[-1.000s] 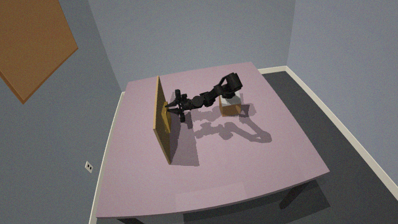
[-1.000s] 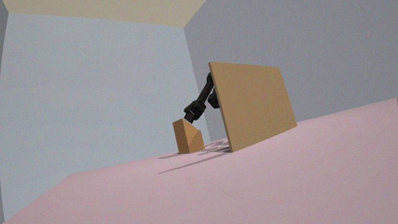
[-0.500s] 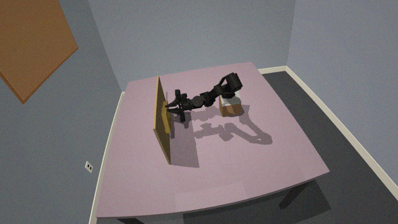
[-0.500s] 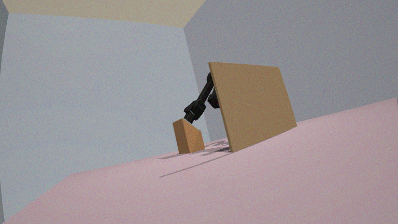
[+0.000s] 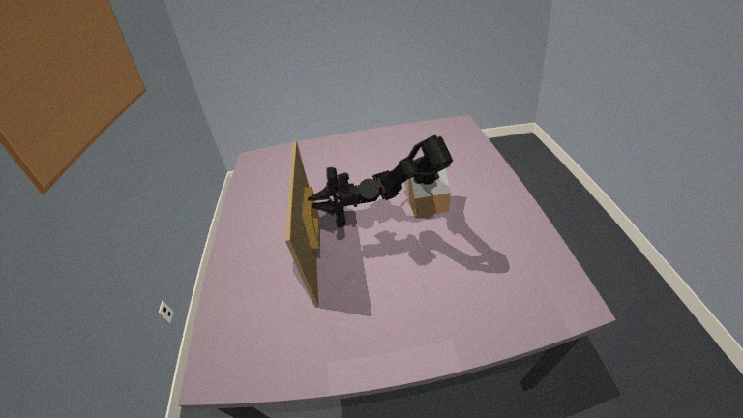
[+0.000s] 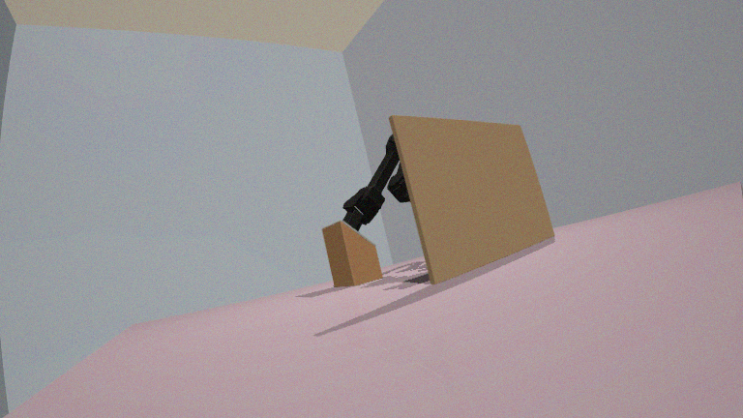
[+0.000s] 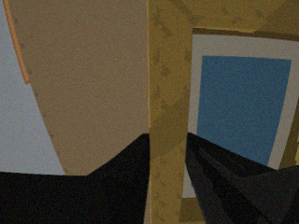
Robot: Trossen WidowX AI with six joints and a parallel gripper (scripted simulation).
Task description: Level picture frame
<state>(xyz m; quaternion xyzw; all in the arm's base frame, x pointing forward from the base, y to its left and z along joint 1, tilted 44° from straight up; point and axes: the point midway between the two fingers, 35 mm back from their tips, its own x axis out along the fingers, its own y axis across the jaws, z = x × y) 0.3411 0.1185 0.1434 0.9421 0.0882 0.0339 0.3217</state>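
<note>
My gripper tip is now 1 cm short of the picture frame, 1 cm to the right of it and 5 cm above it. The rest, counted from my gripper tip: brown wall panel: 2 cm ahead, 7 cm below.
</note>
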